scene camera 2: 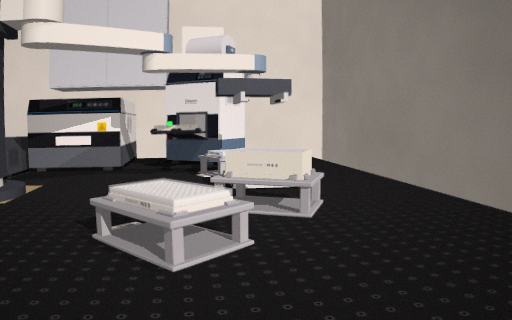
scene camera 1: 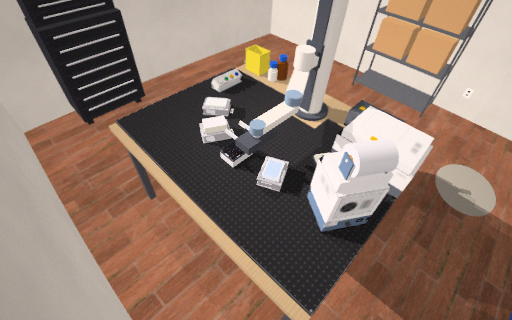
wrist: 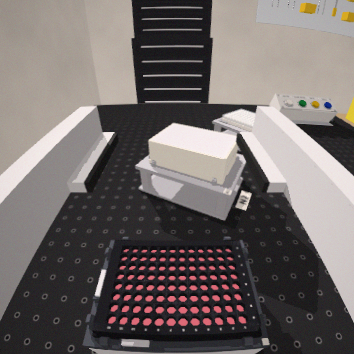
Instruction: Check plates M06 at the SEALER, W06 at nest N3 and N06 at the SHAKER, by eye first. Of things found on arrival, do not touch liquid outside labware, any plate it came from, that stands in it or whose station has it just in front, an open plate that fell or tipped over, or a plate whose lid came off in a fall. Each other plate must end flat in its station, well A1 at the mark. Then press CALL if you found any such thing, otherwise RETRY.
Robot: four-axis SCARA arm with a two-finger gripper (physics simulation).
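Pixels of known places: gripper, fingertip midpoint: (scene camera 2: 264, 96) (scene camera 1: 232, 126) (wrist: 176, 122); arm's base at its link origin: (scene camera 1: 309, 109).
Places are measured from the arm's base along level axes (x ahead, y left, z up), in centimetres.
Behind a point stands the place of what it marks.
My gripper (scene camera 1: 233, 127) @(x 66.0, y -3.3, z 20.8 cm) (scene camera 2: 260, 99) @(x 66.0, y -3.3, z 20.8 cm) (wrist: 176, 122) @(x 66.0, y -3.3, z 20.8 cm) is shut and empty, above the mat. In the wrist view a black plate (scene camera 1: 234, 150) @(x 68.6, y 0.3, z 8.3 cm) (wrist: 177, 287) @(x 66.0, y -0.1, z 8.2 cm) with pink-filled wells lies flat on the shaker (scene camera 1: 236, 160) @(x 71.8, y 4.5, z 6.3 cm) (wrist: 175, 344) @(x 66.2, y 3.9, z 6.8 cm), and a small pale mark shows at the near right corner. No liquid shows around it there. A plate with a pale blue top (scene camera 1: 274, 169) @(x 62.6, y 22.8, z 7.3 cm) lies on a nest (scene camera 1: 268, 186) @(x 69.1, y 25.3, z 1.8 cm) between shaker and sealer; its label is unreadable. The sealer (scene camera 1: 345, 192) @(x 67.4, y 59.0, z 28.8 cm) (scene camera 2: 231, 117) @(x 65.1, y 49.4, z 17.0 cm) has its tray out with a thin pale plate (scene camera 2: 184, 128) @(x 49.1, y 37.2, z 13.5 cm) on it and a bright green patch; fine detail is unclear.
A tall cream plate (scene camera 1: 215, 125) @(x 64.5, y -19.6, z 10.6 cm) (scene camera 2: 270, 164) @(x 62.2, y -26.6, z 8.8 cm) (wrist: 192, 150) @(x 63.7, y -18.1, z 10.8 cm) sits on the nest labelled N1. A low white plate (scene camera 1: 217, 103) @(x 48.0, y -37.9, z 7.9 cm) (scene camera 2: 170, 194) @(x 47.6, y -45.0, z 7.9 cm) (wrist: 240, 119) @(x 50.6, y -38.7, z 7.9 cm) sits on another nest. The button panel (scene camera 1: 227, 80) @(x 23.9, y -55.9, z 7.6 cm) (wrist: 305, 112) @(x 22.5, y -55.5, z 5.0 cm), yellow bin (scene camera 1: 257, 60) @(x -6.5, y -55.9, z 12.0 cm) and bottles stand toward the back.
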